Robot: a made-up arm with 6 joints.
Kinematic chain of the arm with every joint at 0, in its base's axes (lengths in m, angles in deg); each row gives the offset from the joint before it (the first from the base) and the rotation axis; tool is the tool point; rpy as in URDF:
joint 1: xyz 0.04 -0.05 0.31 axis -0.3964 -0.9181 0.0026
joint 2: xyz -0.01 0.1 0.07 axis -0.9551 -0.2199 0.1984
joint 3: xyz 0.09 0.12 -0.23 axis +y
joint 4: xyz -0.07 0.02 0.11 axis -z
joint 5: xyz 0 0.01 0.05 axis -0.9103 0.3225 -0.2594
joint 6: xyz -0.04 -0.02 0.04 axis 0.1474 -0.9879 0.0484
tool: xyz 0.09 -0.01 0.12 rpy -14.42 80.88 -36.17
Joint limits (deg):
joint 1: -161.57..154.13
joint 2: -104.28..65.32
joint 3: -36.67..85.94
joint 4: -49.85..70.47
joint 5: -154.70..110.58
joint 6: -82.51..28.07
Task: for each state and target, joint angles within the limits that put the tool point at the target. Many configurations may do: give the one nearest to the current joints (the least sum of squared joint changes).
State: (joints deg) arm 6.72 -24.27 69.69 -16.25 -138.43 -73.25
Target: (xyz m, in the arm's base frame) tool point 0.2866 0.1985 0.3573
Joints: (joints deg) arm 14.48 -29.40 45.50 -2.83 -144.33 -70.40
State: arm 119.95 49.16 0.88 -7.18 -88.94 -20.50
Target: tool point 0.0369 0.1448 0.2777
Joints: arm 136.08 46.53 11.68 -2.84 -58.76 -7.18
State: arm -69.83 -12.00 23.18 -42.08 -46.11 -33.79
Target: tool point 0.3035 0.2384 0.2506
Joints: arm -50.09 -31.08 42.29 -49.85 -36.33 -45.26
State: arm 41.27 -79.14 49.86 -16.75 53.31 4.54
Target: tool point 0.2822 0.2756 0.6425
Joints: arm 43.61 -93.07 76.59 -16.61 60.63 17.35
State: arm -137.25 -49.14 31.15 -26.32 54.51 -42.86
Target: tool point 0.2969 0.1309 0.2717
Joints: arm -106.10 -43.89 -14.82 -24.53 48.31 -43.03
